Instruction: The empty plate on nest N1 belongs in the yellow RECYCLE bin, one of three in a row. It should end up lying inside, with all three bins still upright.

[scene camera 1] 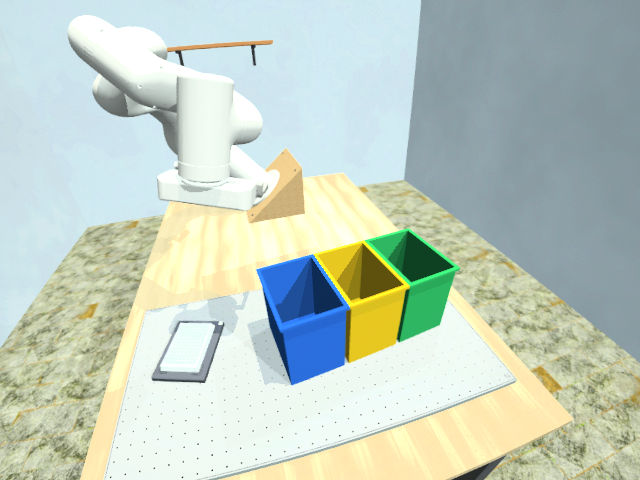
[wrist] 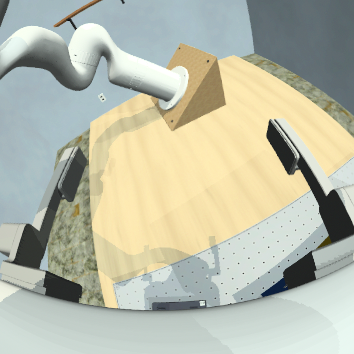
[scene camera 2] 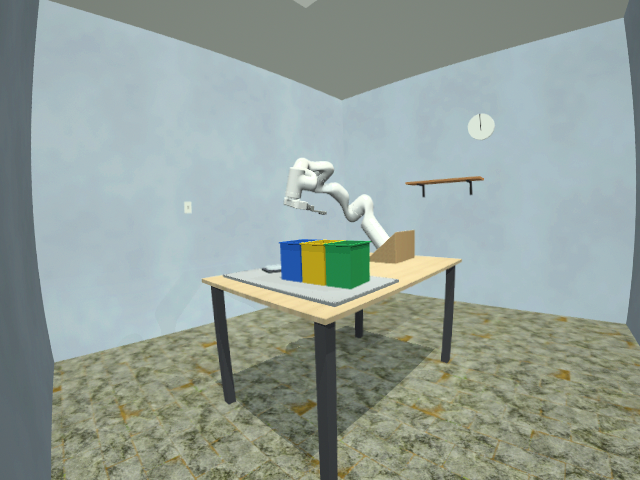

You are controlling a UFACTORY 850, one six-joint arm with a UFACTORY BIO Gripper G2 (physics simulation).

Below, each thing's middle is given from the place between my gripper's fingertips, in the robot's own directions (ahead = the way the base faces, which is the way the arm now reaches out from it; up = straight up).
Scene:
Now: hand 310 mm above the plate (scene camera 1: 187, 350), 180 mm to the left of it and 150 mm short of it. From my hand the other things lie so: dark nest (scene camera 1: 208, 358) (320 mm below, 180 mm to the right, 150 mm ahead).

